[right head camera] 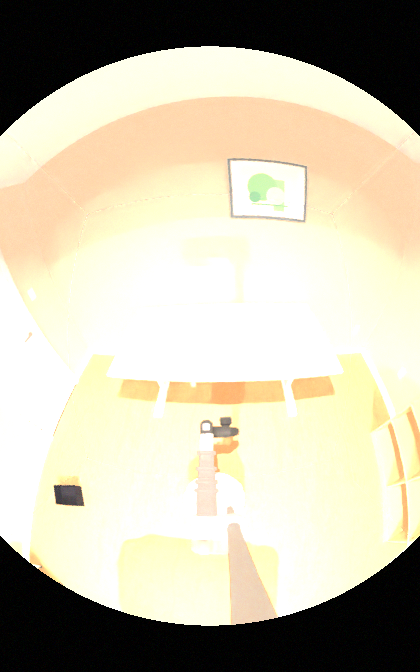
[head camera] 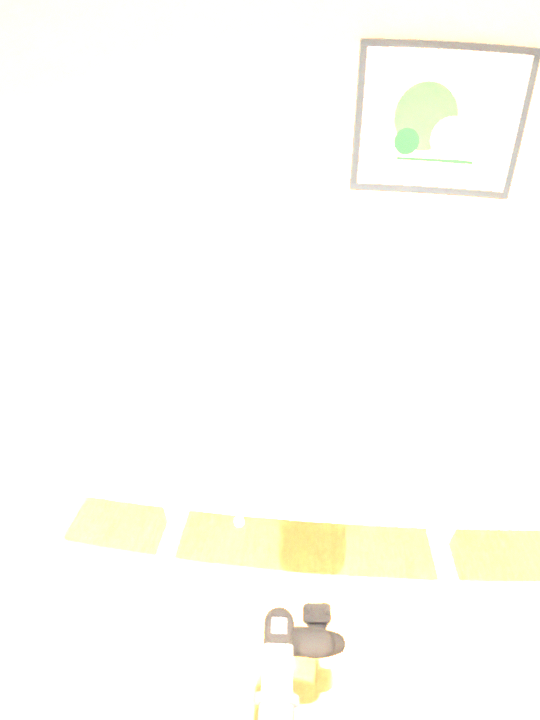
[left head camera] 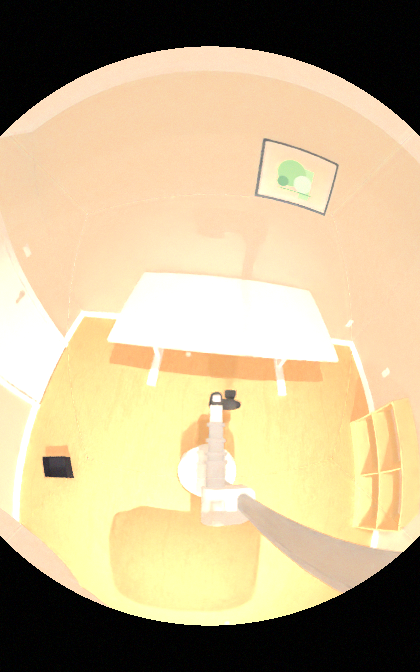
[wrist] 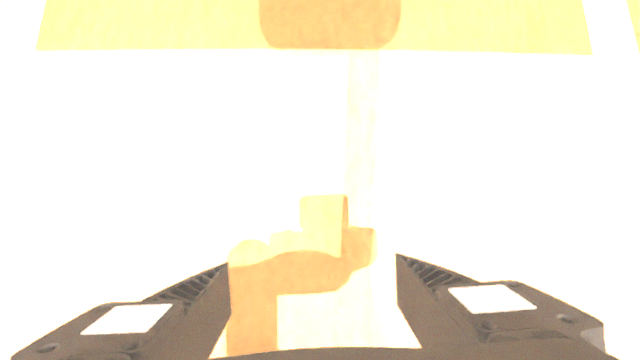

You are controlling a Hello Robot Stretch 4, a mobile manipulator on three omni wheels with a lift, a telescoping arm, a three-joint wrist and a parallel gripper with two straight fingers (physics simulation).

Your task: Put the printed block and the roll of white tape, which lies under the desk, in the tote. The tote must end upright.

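Places are measured from the robot's base along level axes (x ahead, y down, z left), in metres.
Where they show: gripper, between the fingertips: [wrist: 313, 283].
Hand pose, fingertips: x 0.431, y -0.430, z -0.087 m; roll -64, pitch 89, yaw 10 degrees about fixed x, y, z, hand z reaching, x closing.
After its pixels a point has its place.
A small white round thing, which looks like the roll of tape [head camera: 238, 522] @(x 1.071, y 0.003, z 0.212 m) [left head camera: 188, 354] [right head camera: 193, 384] @(x 1.069, y 0.008, z 0.203 m), lies on the floor under the desk, left of the middle between the desk legs. A black open box, which looks like the tote [left head camera: 58, 467] [right head camera: 69, 495] @(x -0.295, y 0.024, z 1.348 m), stands on the floor at the far left. The printed block cannot be made out in any view. My gripper [wrist: 313, 283] @(x 0.431, y -0.430, z -0.087 m) is open and empty in the wrist view, above bare, overexposed floor. In the left head view the dark gripper [left head camera: 230, 403] is in front of the desk, to the right of the tape and well away from the tote.
The white desk [left head camera: 225, 315] [right head camera: 225, 345] @(x 0.910, y -0.692, z -0.114 m) stands against the back wall, with legs [left head camera: 154, 370] [left head camera: 280, 377] reaching toward me. A wooden shelf unit [left head camera: 411, 450] is at the right wall. A framed picture [head camera: 358, 116] @(x 1.421, y -1.630, z -0.216 m) [left head camera: 259, 167] hangs on the back wall.
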